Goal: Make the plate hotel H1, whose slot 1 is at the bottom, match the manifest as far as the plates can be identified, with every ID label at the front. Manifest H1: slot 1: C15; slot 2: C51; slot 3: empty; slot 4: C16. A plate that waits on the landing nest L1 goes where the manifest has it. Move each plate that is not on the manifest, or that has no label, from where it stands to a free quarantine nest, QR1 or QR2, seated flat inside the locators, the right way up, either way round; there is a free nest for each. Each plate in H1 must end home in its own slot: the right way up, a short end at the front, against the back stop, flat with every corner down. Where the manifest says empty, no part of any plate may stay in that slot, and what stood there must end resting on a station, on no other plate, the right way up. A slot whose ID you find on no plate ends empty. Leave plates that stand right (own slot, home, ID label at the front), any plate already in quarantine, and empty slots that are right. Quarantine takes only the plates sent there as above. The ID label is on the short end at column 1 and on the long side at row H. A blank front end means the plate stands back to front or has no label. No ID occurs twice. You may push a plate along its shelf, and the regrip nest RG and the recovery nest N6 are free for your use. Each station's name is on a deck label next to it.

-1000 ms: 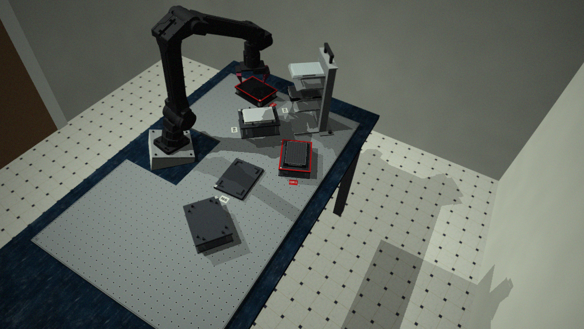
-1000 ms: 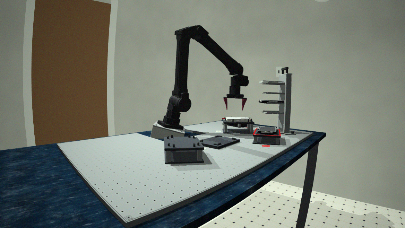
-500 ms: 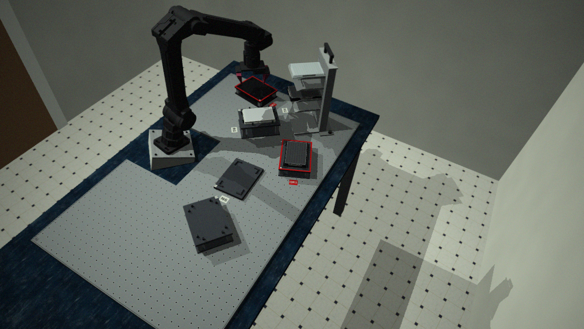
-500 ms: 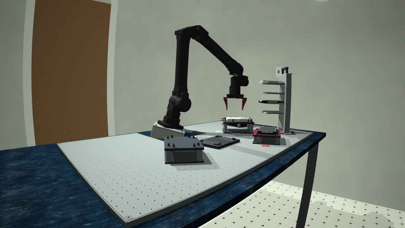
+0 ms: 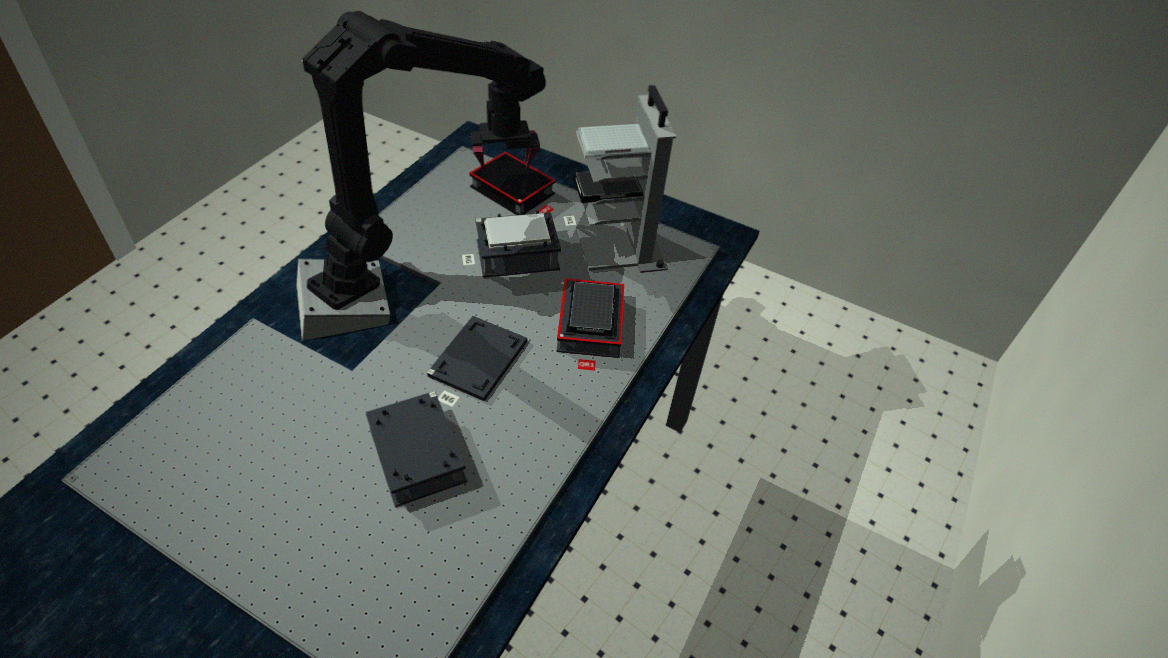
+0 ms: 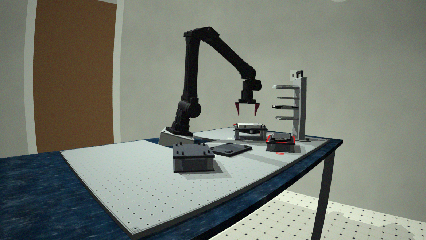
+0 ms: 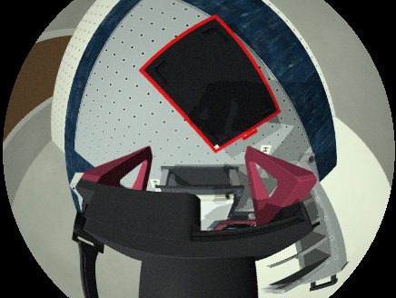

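My gripper is now 13 cm short of the raised regrip nest RG, 11 cm to the left of it and 5 cm above it. The rest, counted from my hand: quarantine nest QR1: 37 cm ahead, 18 cm to the right, 7 cm below; plate hotel H1: 31 cm ahead, 8 cm to the left, 5 cm above; quarantine nest QR2: 7 cm below, 5 cm to the left, 2 cm behind.
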